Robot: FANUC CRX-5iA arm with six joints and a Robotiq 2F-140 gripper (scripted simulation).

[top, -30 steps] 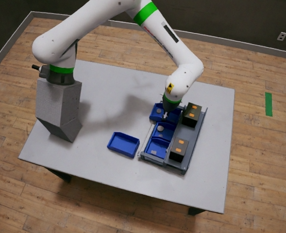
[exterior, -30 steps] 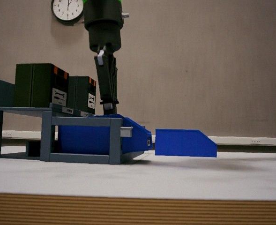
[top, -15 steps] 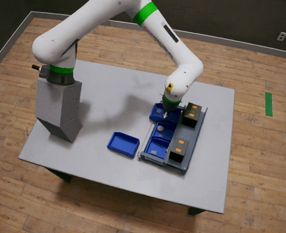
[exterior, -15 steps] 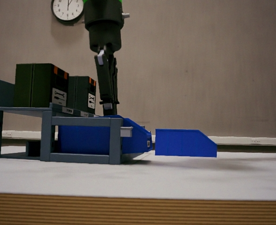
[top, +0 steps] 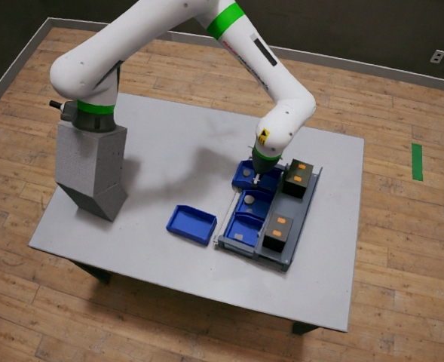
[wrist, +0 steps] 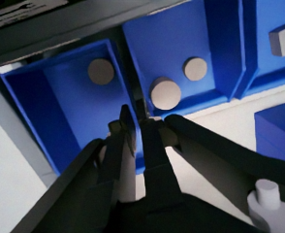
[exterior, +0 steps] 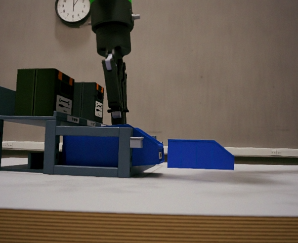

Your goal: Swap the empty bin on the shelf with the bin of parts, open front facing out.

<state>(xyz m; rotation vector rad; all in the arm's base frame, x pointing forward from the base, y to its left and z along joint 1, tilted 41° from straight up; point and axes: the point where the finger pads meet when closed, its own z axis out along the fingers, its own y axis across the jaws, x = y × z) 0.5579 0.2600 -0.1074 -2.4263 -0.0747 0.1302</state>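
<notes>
The grey shelf lies 8 cm ahead of my hand, 6 cm to the right of it and 2 cm below it.
</notes>
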